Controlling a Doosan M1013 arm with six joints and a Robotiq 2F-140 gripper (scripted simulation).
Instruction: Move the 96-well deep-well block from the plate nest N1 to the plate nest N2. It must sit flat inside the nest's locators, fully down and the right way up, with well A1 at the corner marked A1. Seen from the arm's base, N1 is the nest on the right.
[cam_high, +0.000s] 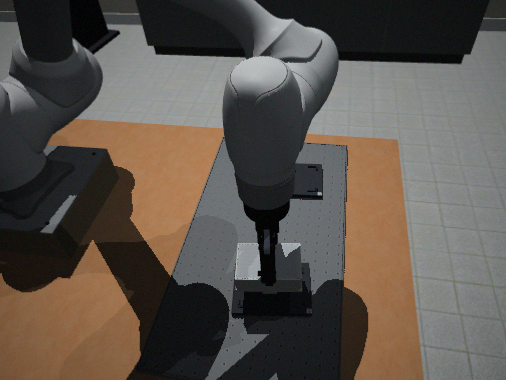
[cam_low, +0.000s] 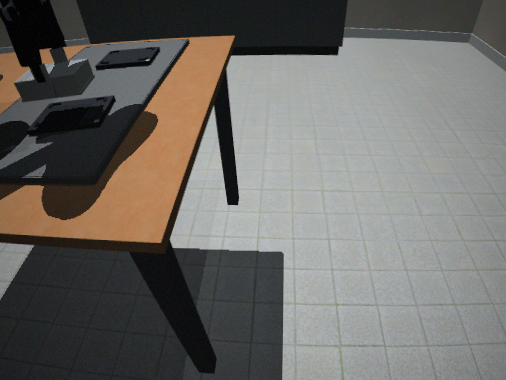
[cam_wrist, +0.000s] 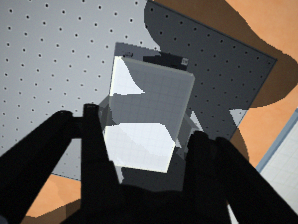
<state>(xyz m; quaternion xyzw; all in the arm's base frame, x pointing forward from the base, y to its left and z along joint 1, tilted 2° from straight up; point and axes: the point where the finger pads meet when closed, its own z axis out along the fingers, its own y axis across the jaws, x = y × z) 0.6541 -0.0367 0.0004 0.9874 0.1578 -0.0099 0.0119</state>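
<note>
Now: the plate nest 90 mm below my hand. Also, from my hand: deep-well block (10 mm below).
</note>
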